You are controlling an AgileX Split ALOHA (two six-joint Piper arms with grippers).
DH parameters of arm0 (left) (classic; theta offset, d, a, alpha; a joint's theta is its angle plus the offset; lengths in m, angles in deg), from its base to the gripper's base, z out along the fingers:
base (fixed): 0 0 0 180
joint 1: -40.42 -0.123 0 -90
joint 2: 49.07 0 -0.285 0
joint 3: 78.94 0 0.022 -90
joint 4: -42.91 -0.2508 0 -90
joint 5: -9.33 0 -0.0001 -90
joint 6: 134.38 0.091 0 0
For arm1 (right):
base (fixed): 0 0 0 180
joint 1: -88.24 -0.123 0 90
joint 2: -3.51 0 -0.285 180
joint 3: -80.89 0 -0.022 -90
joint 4: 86.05 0.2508 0 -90
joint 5: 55.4 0 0.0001 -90
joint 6: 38.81 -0.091 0 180
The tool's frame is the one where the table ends.
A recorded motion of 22 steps. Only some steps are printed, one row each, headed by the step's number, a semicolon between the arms.
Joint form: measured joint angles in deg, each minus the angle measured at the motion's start. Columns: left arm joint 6, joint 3, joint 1, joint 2, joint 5, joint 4; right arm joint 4, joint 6, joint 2, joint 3, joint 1, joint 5.
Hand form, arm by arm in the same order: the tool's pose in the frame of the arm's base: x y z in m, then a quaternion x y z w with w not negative. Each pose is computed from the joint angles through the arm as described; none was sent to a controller.
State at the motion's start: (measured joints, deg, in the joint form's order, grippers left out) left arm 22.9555 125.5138 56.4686 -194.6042 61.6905 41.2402; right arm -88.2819 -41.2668 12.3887 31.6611 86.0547 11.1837
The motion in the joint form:
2: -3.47 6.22 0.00 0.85 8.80 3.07; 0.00 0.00 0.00 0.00 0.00 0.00
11: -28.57 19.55 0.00 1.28 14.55 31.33; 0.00 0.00 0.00 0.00 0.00 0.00
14: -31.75 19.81 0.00 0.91 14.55 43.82; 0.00 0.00 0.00 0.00 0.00 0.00
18: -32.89 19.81 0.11 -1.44 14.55 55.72; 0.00 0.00 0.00 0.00 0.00 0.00
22: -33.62 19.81 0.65 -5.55 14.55 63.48; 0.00 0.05 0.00 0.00 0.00 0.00
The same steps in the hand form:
2: 0.4590 -0.1341 0.1151 -0.09323 0.99469 -0.02537 0.03537; -0.0054 -0.0035 0.2663 0.00354 0.88559 -0.00061 0.46445
11: 0.4730 -0.1792 0.1886 0.36034 -0.89351 0.26401 0.04586; -0.0054 -0.0035 0.2663 0.00354 0.88559 -0.00061 0.46445
14: 0.4716 -0.1941 0.1971 0.40245 -0.84186 0.34097 0.11417; -0.0054 -0.0035 0.2663 0.00354 0.88559 -0.00061 0.46445
18: 0.4732 -0.2077 0.1888 0.43051 -0.78817 0.39764 0.18797; -0.0054 -0.0035 0.2663 0.00354 0.88559 -0.00061 0.46445
22: 0.4755 -0.2197 0.1611 0.45504 -0.74677 0.41603 0.24939; -0.0054 -0.0035 0.2663 0.00315 0.88559 -0.00082 0.46445

